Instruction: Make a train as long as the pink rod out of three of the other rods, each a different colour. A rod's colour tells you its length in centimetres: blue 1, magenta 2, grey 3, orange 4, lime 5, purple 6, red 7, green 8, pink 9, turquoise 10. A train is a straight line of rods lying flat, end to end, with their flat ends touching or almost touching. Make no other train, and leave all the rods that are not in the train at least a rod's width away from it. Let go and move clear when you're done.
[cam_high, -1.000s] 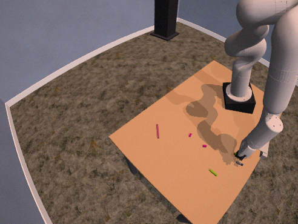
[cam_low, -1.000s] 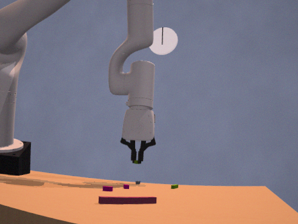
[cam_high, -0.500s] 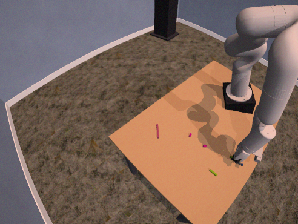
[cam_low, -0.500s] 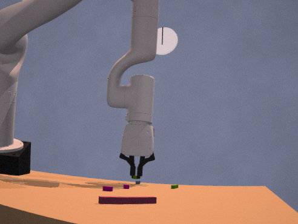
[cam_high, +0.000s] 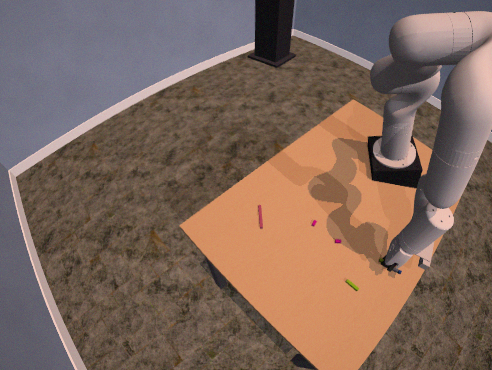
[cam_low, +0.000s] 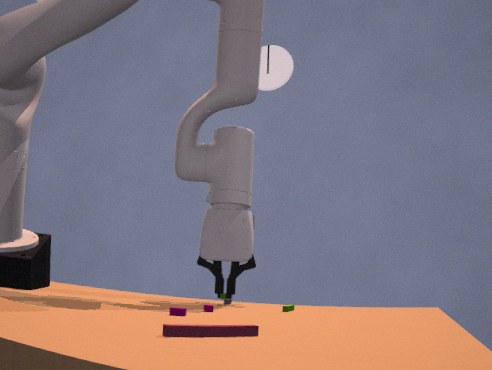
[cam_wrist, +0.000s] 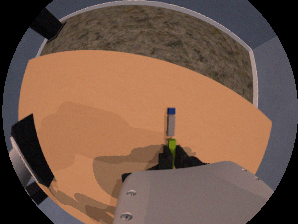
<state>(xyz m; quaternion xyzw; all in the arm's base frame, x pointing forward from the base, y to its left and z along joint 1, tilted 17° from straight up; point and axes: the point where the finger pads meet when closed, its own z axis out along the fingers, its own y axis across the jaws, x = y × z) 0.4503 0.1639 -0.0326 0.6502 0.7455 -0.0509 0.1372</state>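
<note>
Now: the grey rod 40 mm to the left of my hand, 30 mm below it and 10 mm behind it. From my hand the other things lie so: blue rod 60 mm to the left, 30 mm below, 10 mm behind; then pink rod 460 mm to the right, 110 mm ahead, 30 mm below.
</note>
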